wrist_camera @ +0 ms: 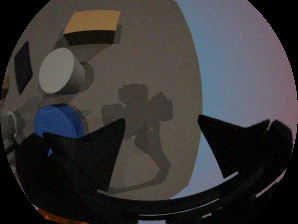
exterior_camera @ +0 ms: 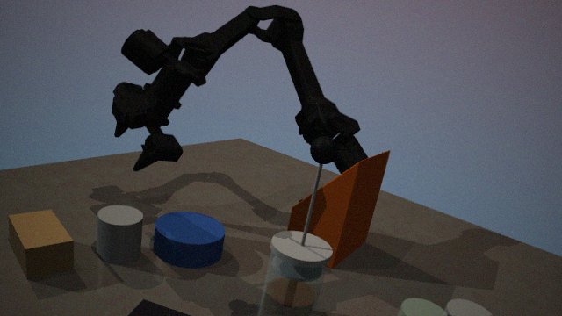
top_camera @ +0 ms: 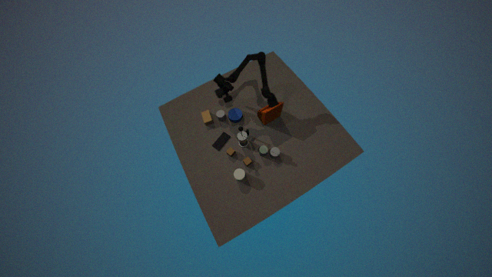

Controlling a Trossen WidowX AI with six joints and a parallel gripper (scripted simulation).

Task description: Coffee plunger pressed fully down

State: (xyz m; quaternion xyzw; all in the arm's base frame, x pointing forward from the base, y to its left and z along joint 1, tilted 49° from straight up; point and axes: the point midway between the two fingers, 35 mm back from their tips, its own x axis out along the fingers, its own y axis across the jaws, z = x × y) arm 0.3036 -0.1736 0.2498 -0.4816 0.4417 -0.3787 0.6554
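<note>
Now: gripper tip 420 mm to the right of the coffee press and 10 mm below it. From my gripper tip the other things lie so: black slab (170 mm ahead, 340 mm to the left, 110 mm below); blue disc (30 mm behind, 190 mm to the left, 100 mm below); yellow box (200 mm ahead, 100 mm to the left, 90 mm below).
</note>
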